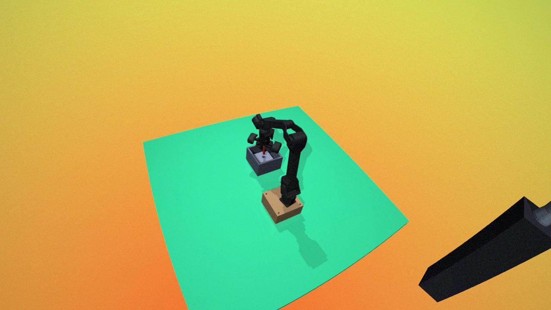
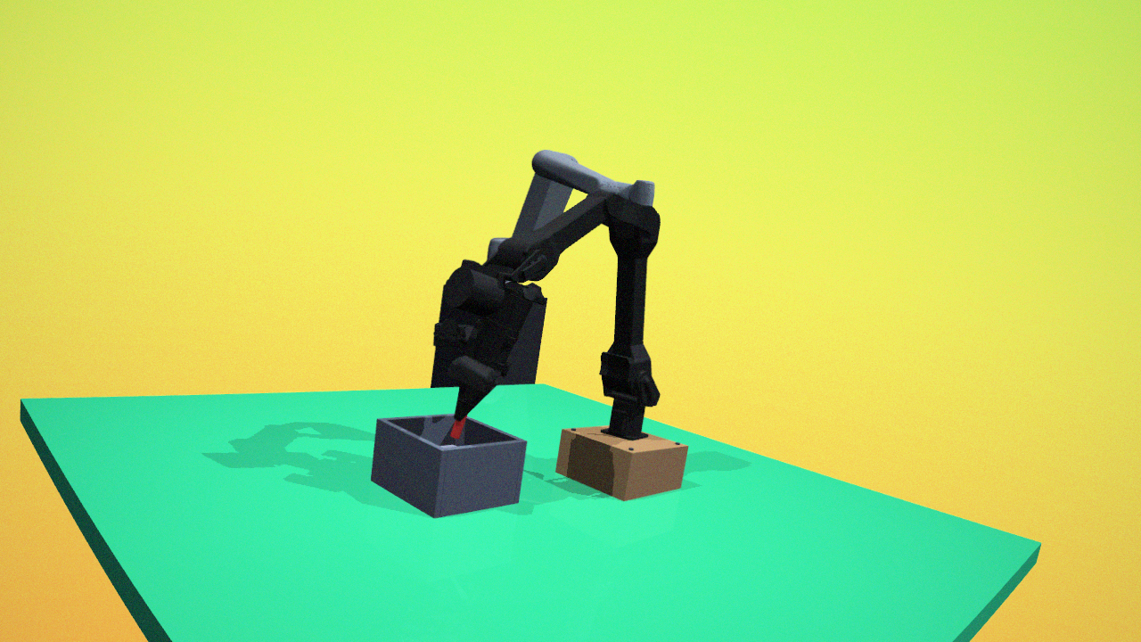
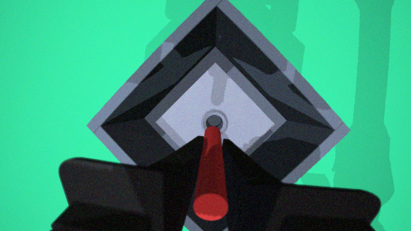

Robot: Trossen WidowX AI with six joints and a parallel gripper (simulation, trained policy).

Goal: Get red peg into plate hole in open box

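The red peg lies 1 cm to the left of my gripper tip and 1 cm above it. The rest, counted from my gripper tip: dark grey box (1 cm to the right, 9 cm below).
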